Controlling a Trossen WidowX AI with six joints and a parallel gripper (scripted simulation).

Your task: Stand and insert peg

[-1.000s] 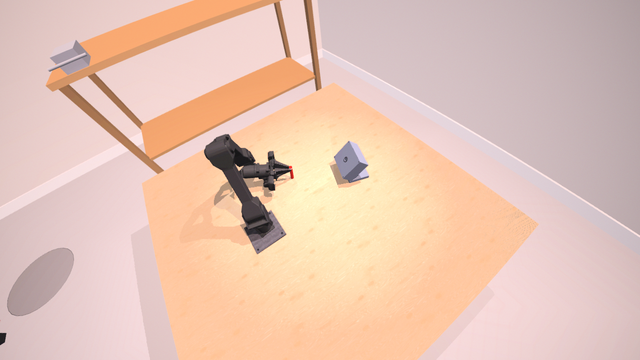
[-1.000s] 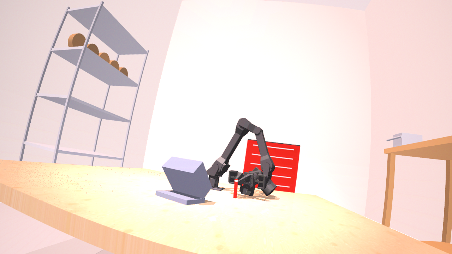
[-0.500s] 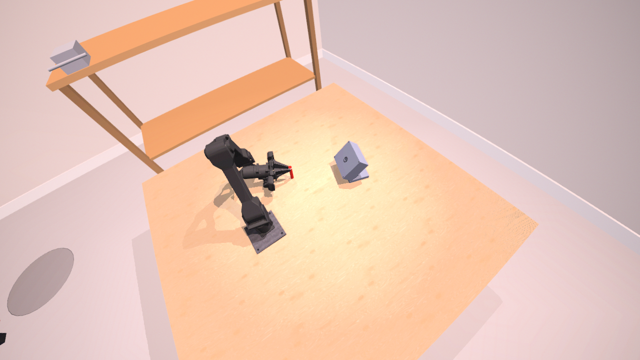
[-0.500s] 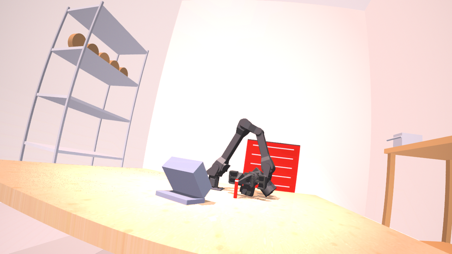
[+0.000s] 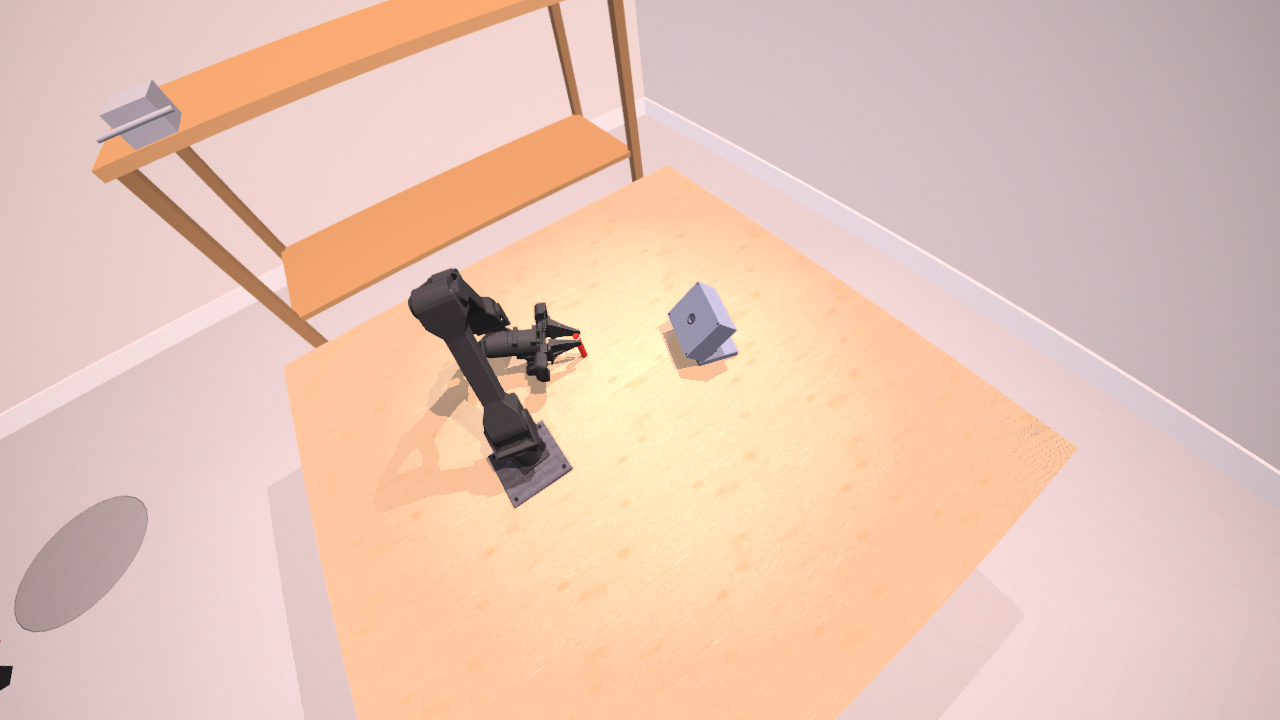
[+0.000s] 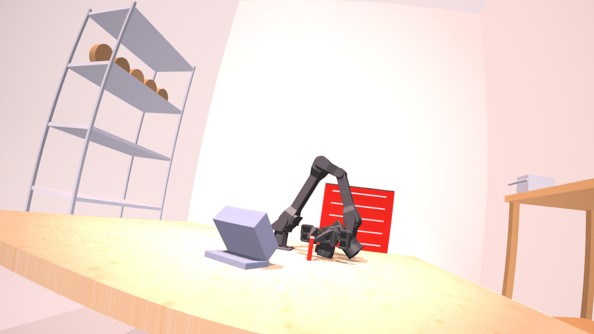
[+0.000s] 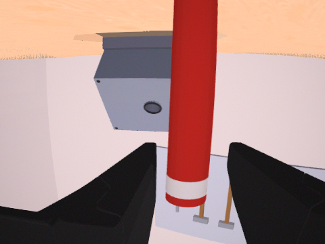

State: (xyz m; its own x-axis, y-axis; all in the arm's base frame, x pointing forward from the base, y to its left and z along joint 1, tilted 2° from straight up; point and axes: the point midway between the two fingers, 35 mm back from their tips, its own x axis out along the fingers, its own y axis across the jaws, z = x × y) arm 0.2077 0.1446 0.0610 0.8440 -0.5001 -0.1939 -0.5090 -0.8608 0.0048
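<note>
My gripper tip is 1 cm above the red peg. From my gripper tip the other things lie so: grey sloped panel 22 cm ahead, 15 cm to the right, 1 cm above.
</note>
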